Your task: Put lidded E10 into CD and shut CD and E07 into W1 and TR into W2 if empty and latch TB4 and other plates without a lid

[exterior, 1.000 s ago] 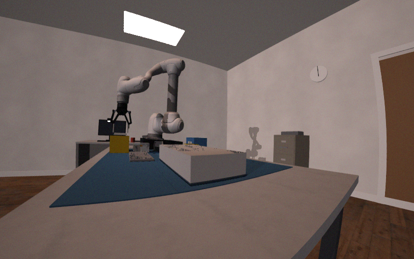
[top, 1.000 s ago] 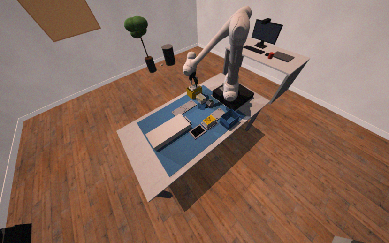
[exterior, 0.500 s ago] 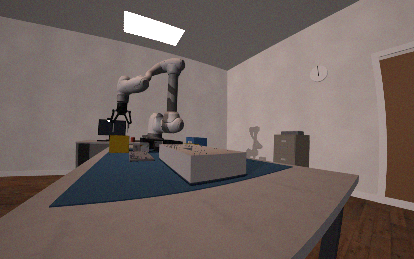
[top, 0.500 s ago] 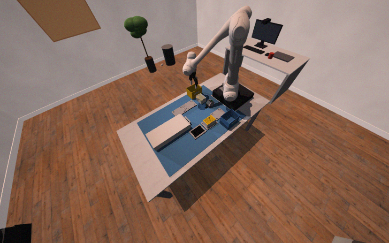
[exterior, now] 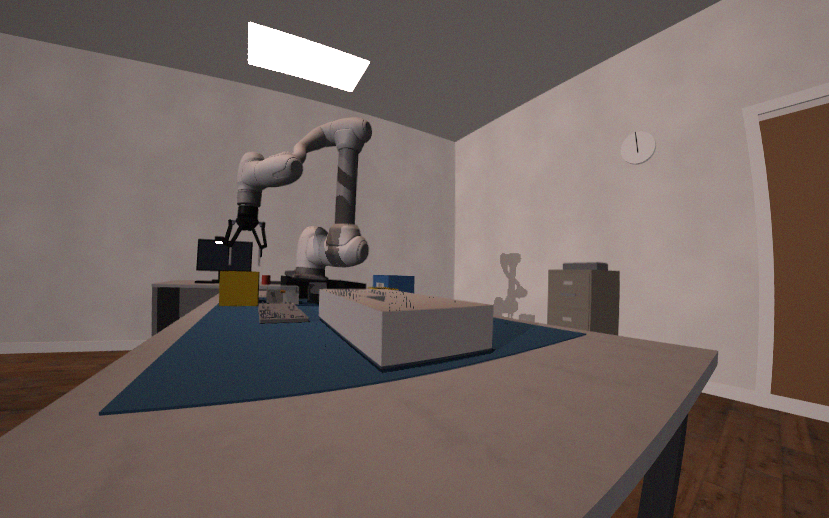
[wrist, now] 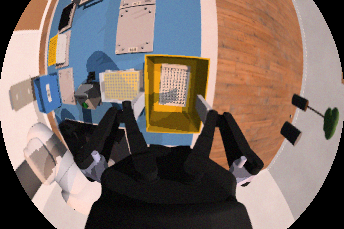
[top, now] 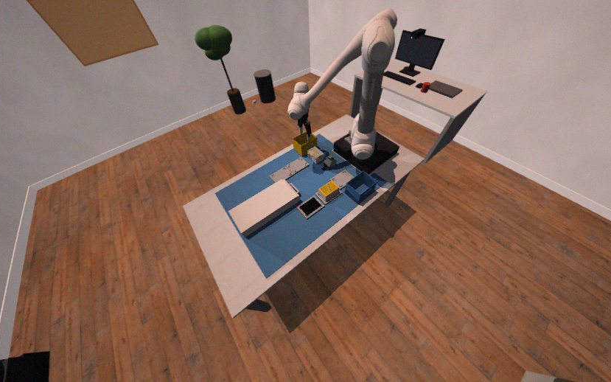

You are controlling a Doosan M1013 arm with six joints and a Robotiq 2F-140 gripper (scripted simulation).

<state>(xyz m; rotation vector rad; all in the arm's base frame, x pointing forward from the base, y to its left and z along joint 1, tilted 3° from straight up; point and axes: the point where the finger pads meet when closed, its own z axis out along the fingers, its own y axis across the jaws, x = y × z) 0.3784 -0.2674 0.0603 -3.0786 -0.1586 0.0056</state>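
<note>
The yellow-topped tip rack is 11 cm ahead of my hand, 51 cm to the left of it and 11 cm below it. The rest, counted from my hand: label N2: 26 cm ahead, 15 cm to the left, 15 cm below; white gridded plate: 1 cm to the right, 15 cm below; yellow bin W1: 1 cm to the right, 13 cm below.
</note>
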